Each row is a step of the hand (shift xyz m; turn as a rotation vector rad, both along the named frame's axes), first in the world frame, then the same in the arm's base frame.
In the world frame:
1: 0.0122 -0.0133 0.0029 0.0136 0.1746 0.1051
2: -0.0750 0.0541 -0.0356 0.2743 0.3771 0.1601
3: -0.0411 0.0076 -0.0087 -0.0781 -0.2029 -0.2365
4: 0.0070 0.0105 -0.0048 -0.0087 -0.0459 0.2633
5: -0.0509 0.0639 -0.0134 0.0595 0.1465 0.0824
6: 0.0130 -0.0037 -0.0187 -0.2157 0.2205 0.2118
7: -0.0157 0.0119 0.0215 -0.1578 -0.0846 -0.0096
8: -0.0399 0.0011 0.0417 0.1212 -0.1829 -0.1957
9: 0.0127 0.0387 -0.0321 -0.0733 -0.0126 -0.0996
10: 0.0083 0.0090 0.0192 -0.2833 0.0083 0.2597
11: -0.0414 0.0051 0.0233 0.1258 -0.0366 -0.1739
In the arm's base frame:
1: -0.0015 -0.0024 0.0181 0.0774 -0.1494 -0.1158
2: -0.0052 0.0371 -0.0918 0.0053 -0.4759 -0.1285
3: 0.0085 0.0289 -0.0303 -0.1681 0.2620 0.0793
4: -0.0080 -0.0093 -0.0056 0.2459 -0.0664 0.0814
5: 0.0043 0.0055 -0.0825 0.0399 -0.1582 -0.0719
6: -0.0221 -0.0003 0.0067 0.2658 -0.0487 -0.2588
7: 0.0252 -0.0035 -0.0143 0.0625 0.1670 -0.0189
8: 0.0543 0.0128 -0.0150 -0.2148 0.0900 0.1795
9: -0.0371 -0.0193 -0.0306 -0.0593 0.0981 -0.0482
10: 0.0134 -0.0184 0.0007 0.3522 0.1040 -0.1136
11: 0.0379 0.0185 -0.0225 -0.2073 -0.0053 0.0665

